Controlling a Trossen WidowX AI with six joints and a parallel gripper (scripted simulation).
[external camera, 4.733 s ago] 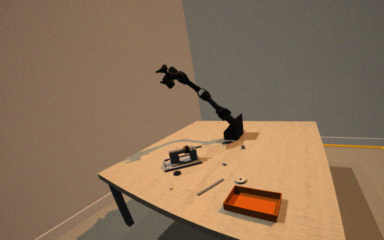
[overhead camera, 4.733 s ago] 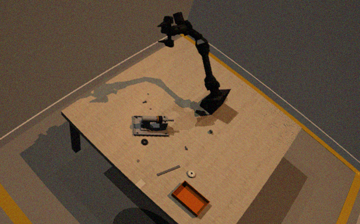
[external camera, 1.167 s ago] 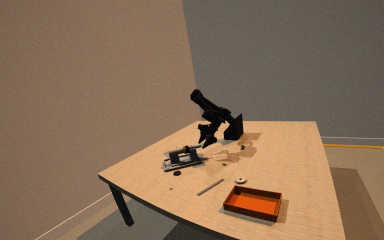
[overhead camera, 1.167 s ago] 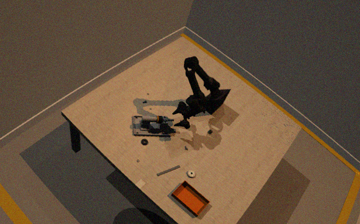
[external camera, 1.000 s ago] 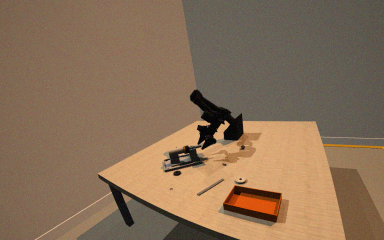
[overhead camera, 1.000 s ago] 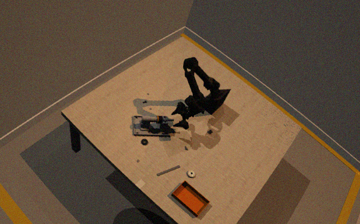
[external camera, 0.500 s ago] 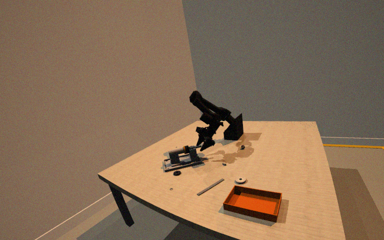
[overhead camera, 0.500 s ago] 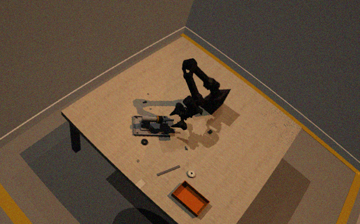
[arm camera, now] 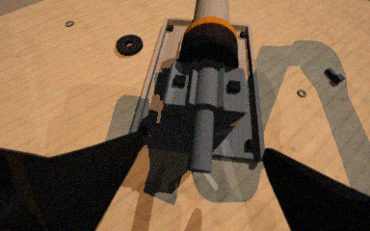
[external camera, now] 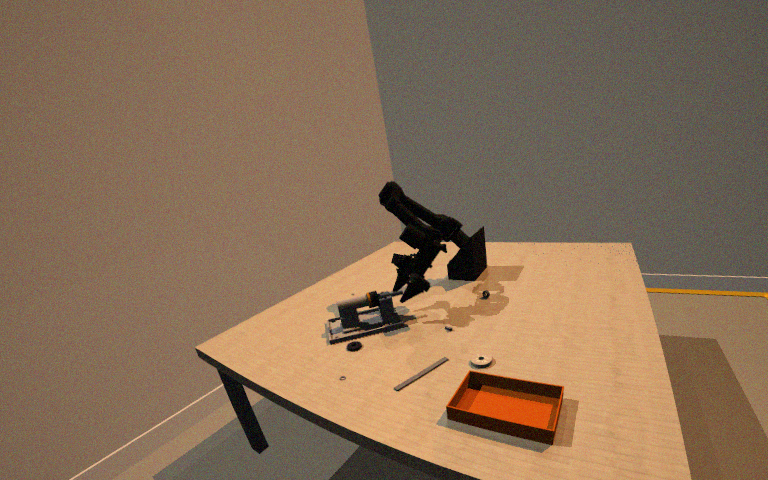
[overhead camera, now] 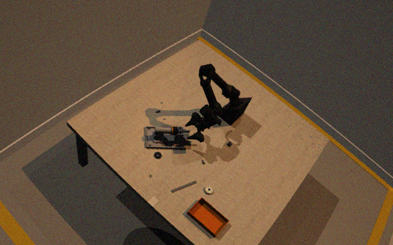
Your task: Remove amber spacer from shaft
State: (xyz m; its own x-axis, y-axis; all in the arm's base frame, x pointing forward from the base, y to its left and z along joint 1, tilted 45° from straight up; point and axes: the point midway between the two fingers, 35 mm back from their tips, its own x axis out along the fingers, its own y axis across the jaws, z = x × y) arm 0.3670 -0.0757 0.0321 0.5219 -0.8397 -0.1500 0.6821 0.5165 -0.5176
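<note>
The grey shaft is 4 cm to the right of my gripper tip, 4 cm ahead of it and 1 cm above it. From my gripper tip the other things lie so: dark spacer 5 cm ahead, 4 cm to the right, 1 cm above; then grey bar 25 cm ahead, 22 cm to the left, 7 cm below; then amber spacer 7 cm ahead, 6 cm to the right, 1 cm above.
</note>
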